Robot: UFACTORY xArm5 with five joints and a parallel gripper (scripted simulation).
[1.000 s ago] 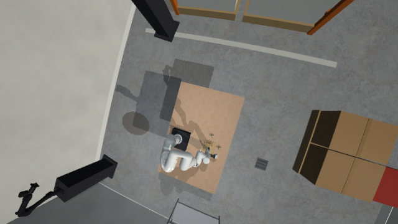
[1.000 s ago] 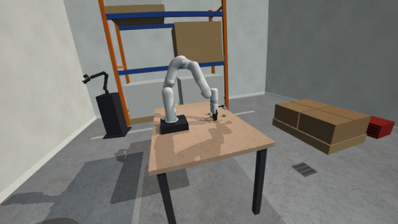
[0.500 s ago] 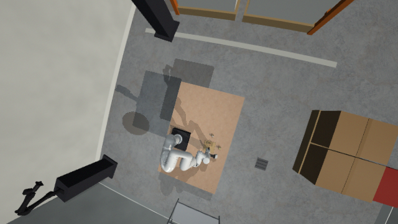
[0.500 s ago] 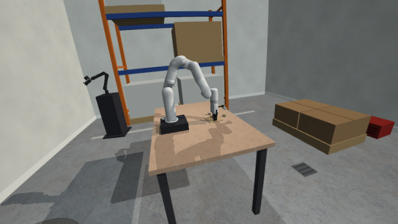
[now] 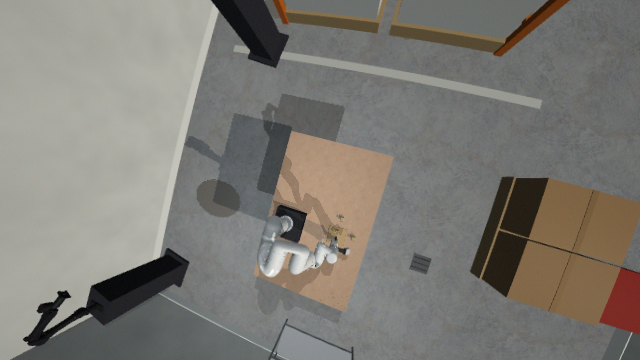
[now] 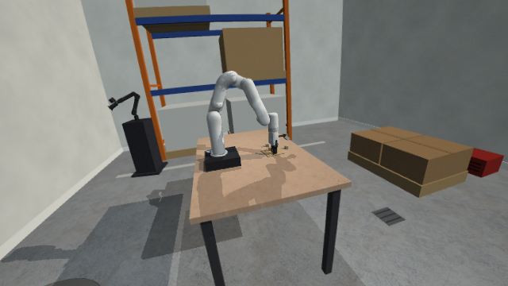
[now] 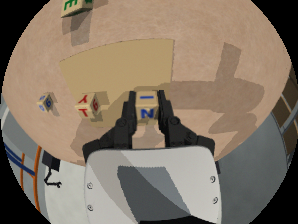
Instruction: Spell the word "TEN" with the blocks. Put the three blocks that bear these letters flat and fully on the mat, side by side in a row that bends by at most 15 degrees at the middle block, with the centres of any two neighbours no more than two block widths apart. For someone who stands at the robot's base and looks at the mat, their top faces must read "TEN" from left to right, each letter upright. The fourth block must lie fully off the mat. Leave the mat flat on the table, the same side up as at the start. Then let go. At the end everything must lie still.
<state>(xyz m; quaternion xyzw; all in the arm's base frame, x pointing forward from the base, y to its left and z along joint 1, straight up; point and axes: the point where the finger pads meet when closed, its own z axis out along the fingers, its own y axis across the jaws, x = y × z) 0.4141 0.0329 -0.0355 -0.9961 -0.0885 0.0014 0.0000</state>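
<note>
Right now the tan mat is 40 mm to the left of my hand, 30 mm below it and 10 mm behind it.
</note>
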